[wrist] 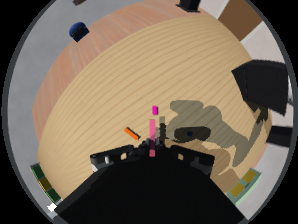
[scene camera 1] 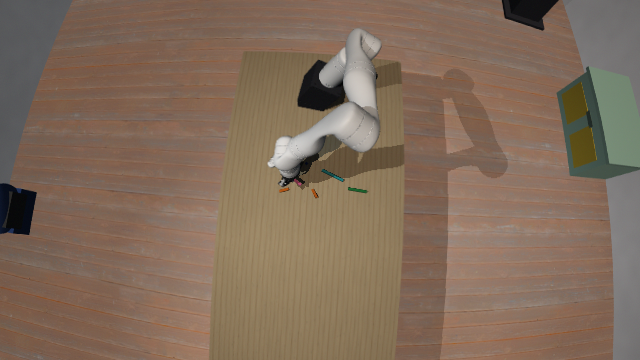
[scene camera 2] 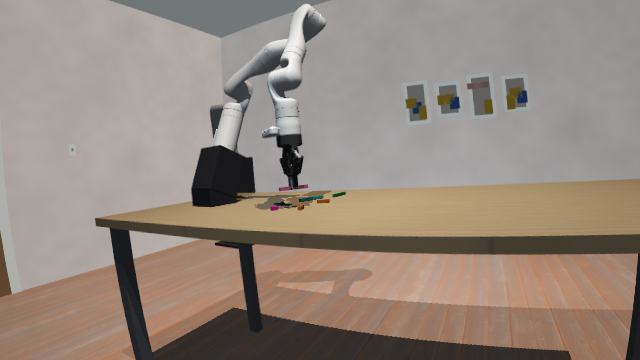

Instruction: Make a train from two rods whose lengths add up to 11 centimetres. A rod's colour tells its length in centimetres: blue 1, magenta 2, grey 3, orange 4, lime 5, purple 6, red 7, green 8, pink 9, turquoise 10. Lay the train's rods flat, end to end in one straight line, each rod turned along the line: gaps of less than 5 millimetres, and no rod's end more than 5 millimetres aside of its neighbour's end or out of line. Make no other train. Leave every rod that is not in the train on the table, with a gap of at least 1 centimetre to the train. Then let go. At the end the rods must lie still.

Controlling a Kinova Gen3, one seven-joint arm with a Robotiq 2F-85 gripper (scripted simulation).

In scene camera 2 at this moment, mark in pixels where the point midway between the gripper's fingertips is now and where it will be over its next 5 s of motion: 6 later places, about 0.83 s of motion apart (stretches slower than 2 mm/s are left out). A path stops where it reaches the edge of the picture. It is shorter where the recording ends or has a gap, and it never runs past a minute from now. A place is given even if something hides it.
My gripper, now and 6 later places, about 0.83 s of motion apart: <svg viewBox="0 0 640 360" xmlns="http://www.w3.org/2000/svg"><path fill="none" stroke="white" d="M293 189L293 202L293 206L290 182L290 176L290 173L291 182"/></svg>
